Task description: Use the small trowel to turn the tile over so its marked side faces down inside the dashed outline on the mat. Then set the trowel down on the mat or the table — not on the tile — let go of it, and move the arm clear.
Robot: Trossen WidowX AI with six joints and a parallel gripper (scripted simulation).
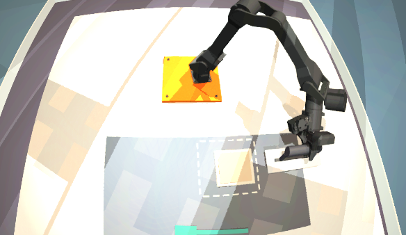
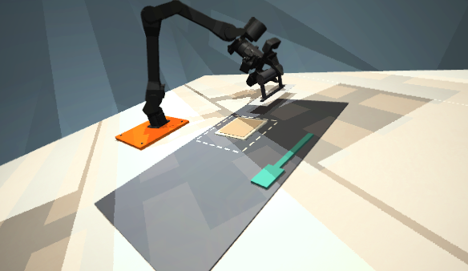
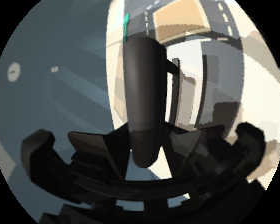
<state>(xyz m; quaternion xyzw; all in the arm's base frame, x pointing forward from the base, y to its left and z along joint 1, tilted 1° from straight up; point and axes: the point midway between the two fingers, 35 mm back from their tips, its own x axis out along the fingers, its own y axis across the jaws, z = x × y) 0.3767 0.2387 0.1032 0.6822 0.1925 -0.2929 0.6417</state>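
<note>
The small trowel is 2 cm behind my gripper tip, 1 cm to the left of it and 1 cm below it. Also, from my gripper tip: teal flat tool: 12 cm ahead, 34 cm to the right, 8 cm below; grey mat: 1 cm behind, 30 cm to the right, 10 cm below; tile: 6 cm behind, 21 cm to the right, 8 cm below.
</note>
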